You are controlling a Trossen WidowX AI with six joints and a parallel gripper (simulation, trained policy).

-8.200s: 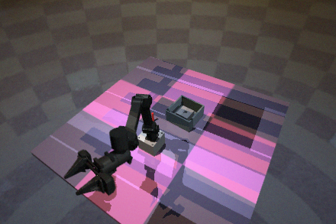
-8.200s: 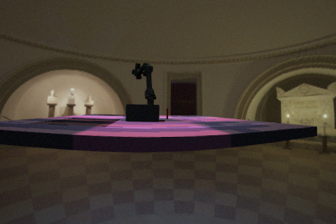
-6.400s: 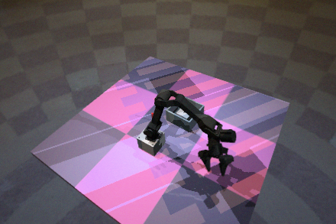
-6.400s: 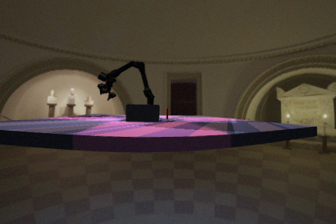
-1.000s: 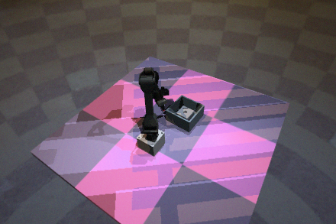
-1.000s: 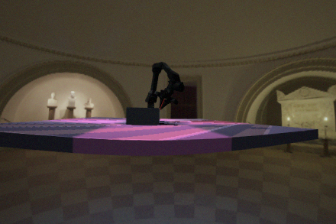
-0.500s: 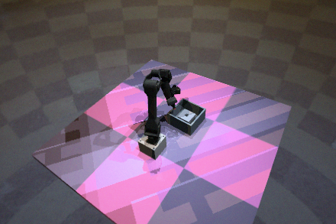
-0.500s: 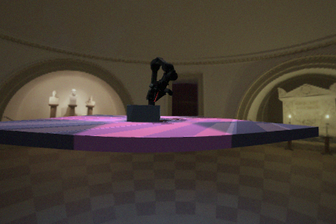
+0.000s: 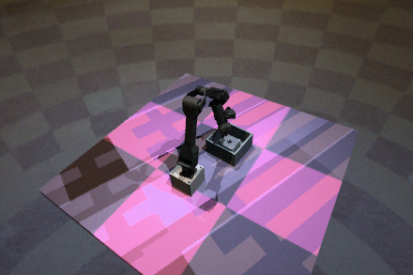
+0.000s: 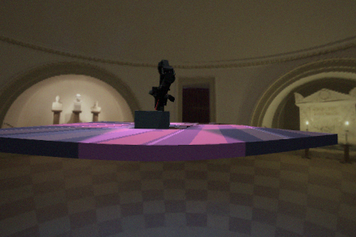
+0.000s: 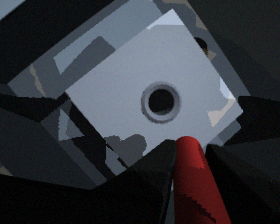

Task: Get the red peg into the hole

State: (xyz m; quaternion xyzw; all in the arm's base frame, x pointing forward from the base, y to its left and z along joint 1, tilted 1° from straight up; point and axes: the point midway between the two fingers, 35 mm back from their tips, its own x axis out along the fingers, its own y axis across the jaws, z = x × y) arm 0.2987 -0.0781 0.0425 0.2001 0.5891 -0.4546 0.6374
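My gripper tip is now 3 cm below the red peg and 1 cm to the right of it. Also, from my gripper tip: dark box (9 cm below, 2 cm to the right, 1 cm ahead).
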